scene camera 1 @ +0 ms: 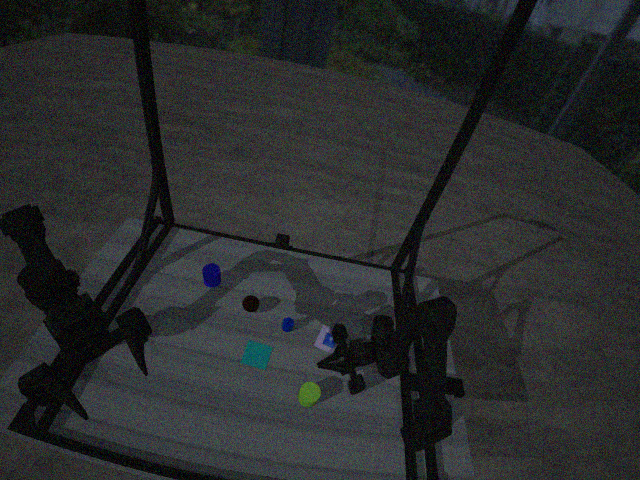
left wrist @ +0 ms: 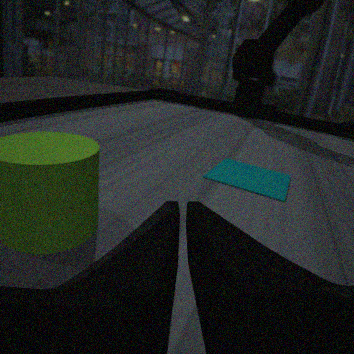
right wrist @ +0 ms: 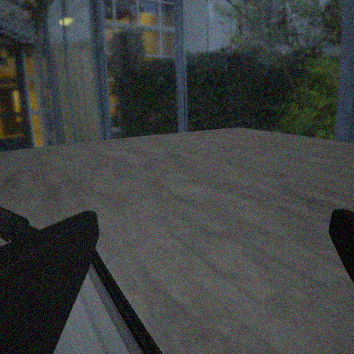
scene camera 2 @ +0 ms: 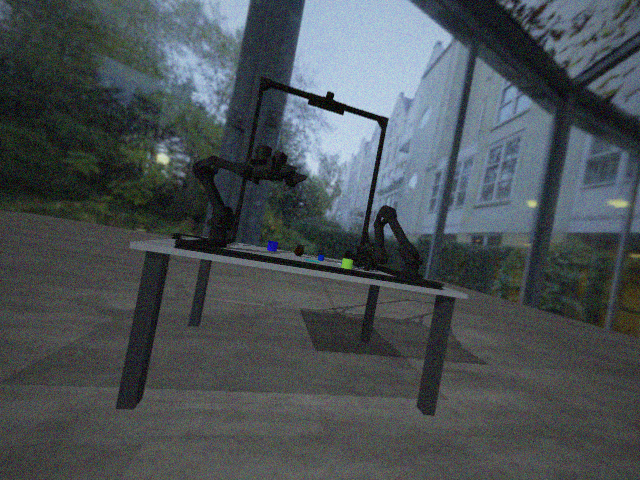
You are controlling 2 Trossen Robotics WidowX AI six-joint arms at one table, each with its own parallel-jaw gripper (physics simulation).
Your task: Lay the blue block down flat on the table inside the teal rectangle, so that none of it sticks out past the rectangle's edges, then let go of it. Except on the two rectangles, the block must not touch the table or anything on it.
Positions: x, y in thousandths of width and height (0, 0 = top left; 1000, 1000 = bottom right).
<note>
My right gripper (scene camera 1: 184, 824) is open, holding nothing. A green cylinder (left wrist: 160, 490) rests on the table. I also see my left gripper (scene camera 1: 496, 761) and a teal rectangle (left wrist: 736, 510).
My left gripper also shows in the left wrist view (left wrist: 513, 600). My right gripper also shows in the right wrist view (right wrist: 606, 629) and in scene camera 2 (scene camera 2: 473, 361). The right wrist view misses the green cylinder: it is out of frame.
</note>
